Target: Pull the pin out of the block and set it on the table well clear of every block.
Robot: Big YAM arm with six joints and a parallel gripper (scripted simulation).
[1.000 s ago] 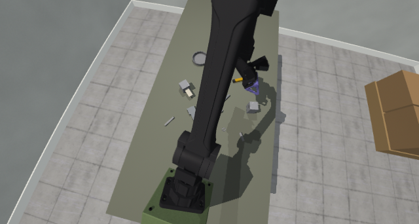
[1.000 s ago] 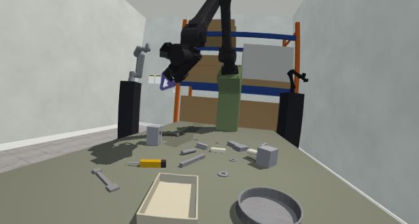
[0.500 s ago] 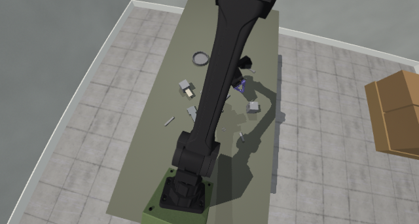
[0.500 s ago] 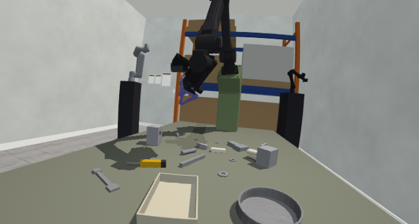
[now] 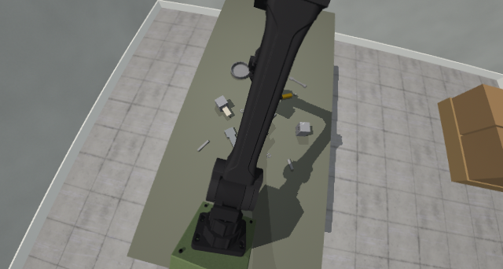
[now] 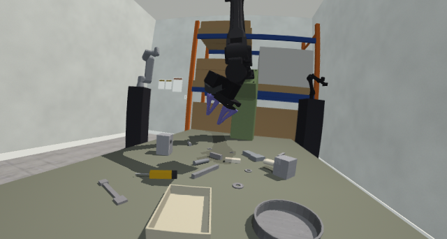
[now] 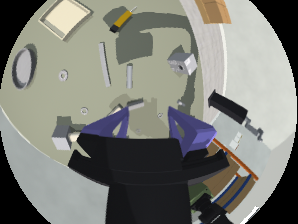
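Right now my hand is 3 cm short of the cream pin, 23 cm to the right of it and 14 cm above it. From my hand the other things lie so: cream tray (29 cm ahead, 3 cm to the right, 16 cm below); cream piece (4 cm behind, 8 cm to the left, 16 cm below); round grey dish (32 cm ahead, 16 cm to the left, 16 cm below).
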